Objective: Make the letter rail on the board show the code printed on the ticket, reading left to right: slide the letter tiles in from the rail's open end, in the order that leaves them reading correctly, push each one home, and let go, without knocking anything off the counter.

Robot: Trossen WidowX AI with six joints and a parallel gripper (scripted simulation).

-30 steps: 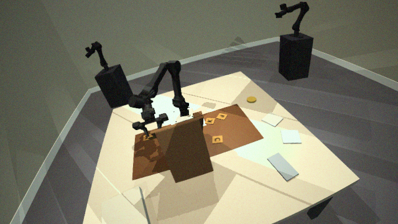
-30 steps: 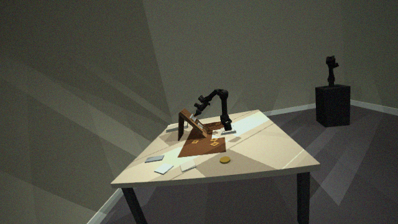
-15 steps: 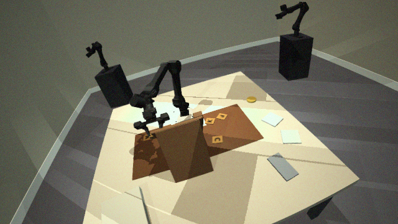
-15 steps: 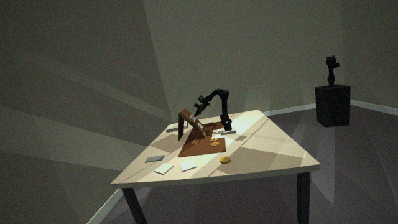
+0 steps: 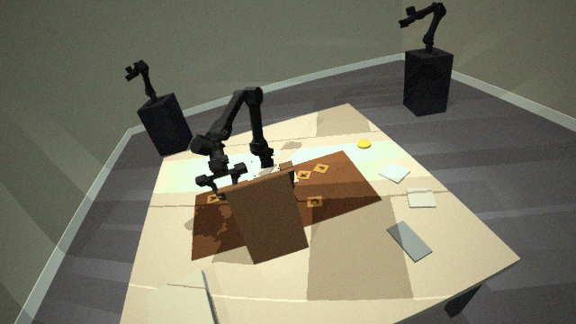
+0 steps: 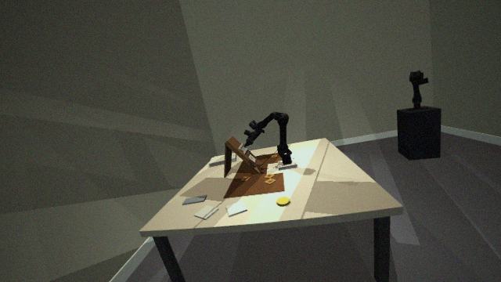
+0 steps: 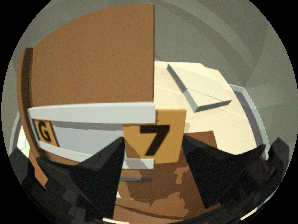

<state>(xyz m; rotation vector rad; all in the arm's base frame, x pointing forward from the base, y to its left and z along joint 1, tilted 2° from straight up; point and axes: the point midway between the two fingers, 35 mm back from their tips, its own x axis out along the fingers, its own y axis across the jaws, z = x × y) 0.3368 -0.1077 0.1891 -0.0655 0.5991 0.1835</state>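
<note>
My gripper tip is 30 mm past the orange tile marked g and 160 mm to the right of it. Also, from my gripper tip: brown mat (170 mm behind, 140 mm to the left, 180 mm below); then orange tile marked 7 (right at my gripper tip); then white ticket (80 mm behind, 80 mm to the left, 90 mm below).
</note>
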